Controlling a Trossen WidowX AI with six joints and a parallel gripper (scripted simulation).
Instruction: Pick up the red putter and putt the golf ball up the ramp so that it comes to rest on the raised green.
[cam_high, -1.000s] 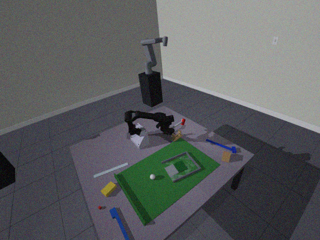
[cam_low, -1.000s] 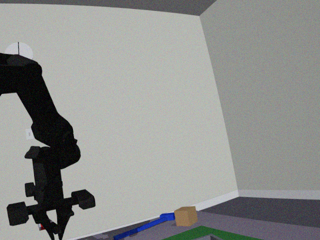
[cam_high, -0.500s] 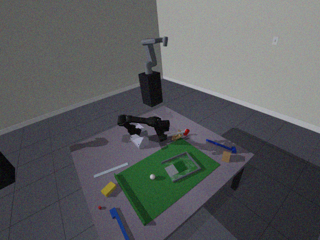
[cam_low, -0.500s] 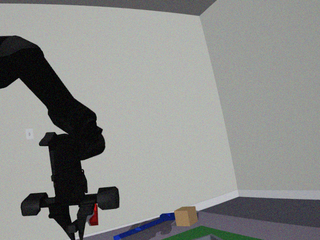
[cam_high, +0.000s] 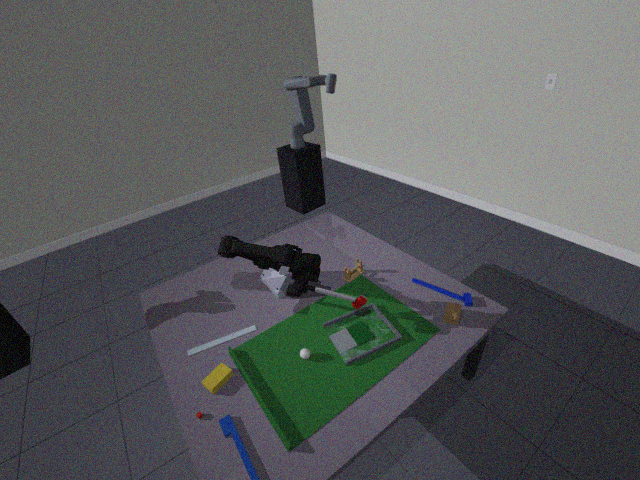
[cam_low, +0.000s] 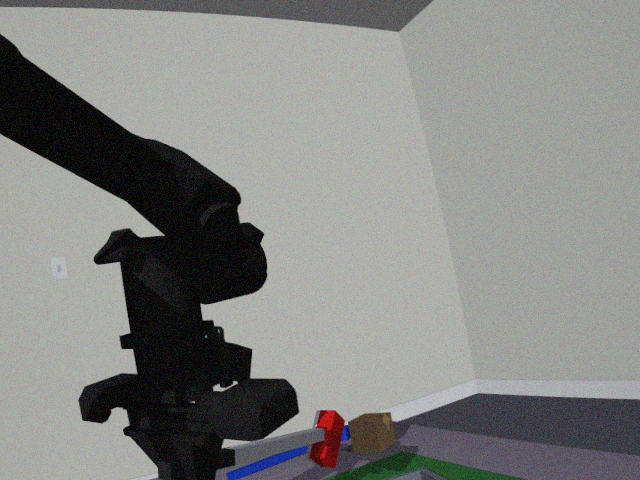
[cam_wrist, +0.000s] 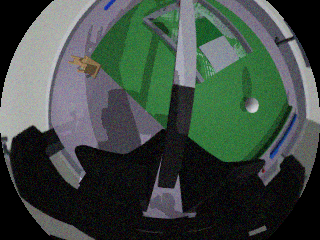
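Right now my gripper tip is 10 cm short of the red putter, 6 cm to the right of it and 1 cm below it. Also, from my gripper tip: white golf ball 16 cm to the right, 16 cm ahead, 12 cm below; then green mat 19 cm ahead, 14 cm below, 3 cm to the right; then tan stand 33 cm to the left, 11 cm below, 4 cm behind.
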